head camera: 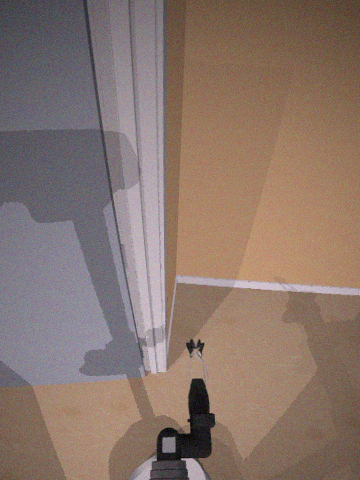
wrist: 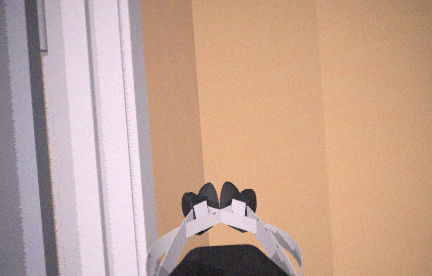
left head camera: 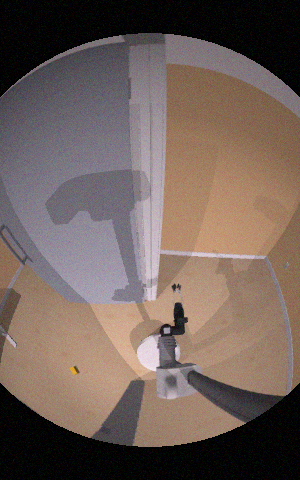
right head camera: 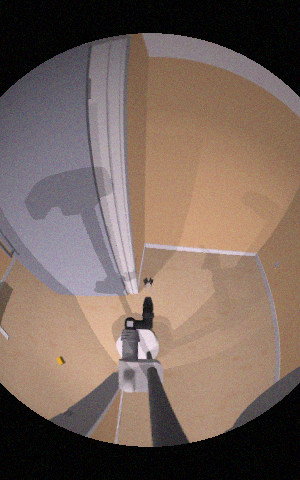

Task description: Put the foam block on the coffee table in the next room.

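Seen in the pictures: gripper, fingertip midpoint: (head camera: 195, 339) (wrist: 218, 198) (left head camera: 175, 283) (right head camera: 147, 277); robot's base, link origin: (left head camera: 157, 351) (right head camera: 138, 344).
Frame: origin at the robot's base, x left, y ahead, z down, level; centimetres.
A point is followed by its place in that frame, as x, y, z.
Observation:
A small yellow-orange block (left head camera: 74, 370) @[90.4, -38.9, -1.4] (right head camera: 60, 360) @[90.3, -38.8, -1.4], which looks like the foam block, lies on the floor at the lower left of the left and right head camera views, well to the left of the robot's base. My gripper (head camera: 195, 345) @[-9.6, 48.2, -74.3] (left head camera: 176, 287) @[-9.6, 48.2, -74.3] (right head camera: 148, 281) @[-9.6, 48.2, -74.3] (wrist: 218, 198) @[-9.6, 48.2, -74.3] is shut, with its dark fingertips together and no object between them. It is far from the block, in front of an orange wall and just right of a white door frame. The block does not show in the wrist view. No coffee table can be made out.
The white door frame (head camera: 150, 225) @[5.2, 63.6, -113.6] (left head camera: 152, 150) @[6.2, 63.7, -147.8] (right head camera: 115, 125) @[4.1, 63.4, -156.4] (wrist: 110, 125) @[5.2, 63.6, -82.7] stands close at the gripper's left, beside a blue-grey wall (head camera: 40, 280) @[42.2, 57.6, -95.5] (left head camera: 90, 250) @[43.3, 57.5, -97.2]. The orange wall (head camera: 290, 150) @[-67.6, 132.7, -116.3] (wrist: 375, 125) @[-78.6, 131.4, -79.3] has a white baseboard (head camera: 270, 286) @[-88.4, 128.9, -1.9]. A grey panel (right head camera: 92, 402) @[20.4, -36.4, -79.4] shows beside the base.

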